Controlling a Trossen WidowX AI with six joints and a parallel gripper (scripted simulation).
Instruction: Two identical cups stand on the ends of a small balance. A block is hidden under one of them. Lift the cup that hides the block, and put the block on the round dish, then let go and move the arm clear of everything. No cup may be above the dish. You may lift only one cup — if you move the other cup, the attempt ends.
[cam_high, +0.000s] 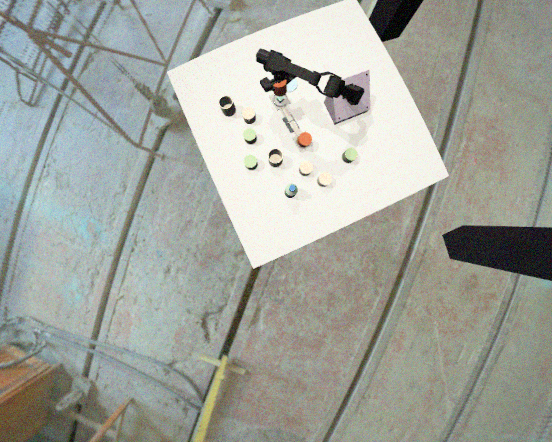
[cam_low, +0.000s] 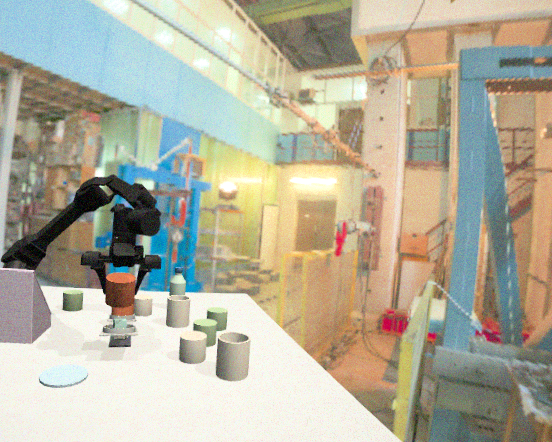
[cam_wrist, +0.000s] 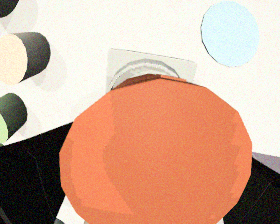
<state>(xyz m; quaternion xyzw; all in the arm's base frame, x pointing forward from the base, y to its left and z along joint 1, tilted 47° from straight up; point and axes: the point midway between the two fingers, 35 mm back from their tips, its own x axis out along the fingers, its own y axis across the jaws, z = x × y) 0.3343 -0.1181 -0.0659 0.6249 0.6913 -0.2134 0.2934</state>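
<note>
Now: the teal block 1 cm to the left of my gripper tip and 8 cm below it. Also, from my gripper tip: orange cup 2 cm to the right, 1 cm above; then pale blue round dish 10 cm behind, 10 cm to the right, 17 cm below; then blue-topped cylinder 13 cm ahead, 50 cm to the left, 6 cm below.
</note>
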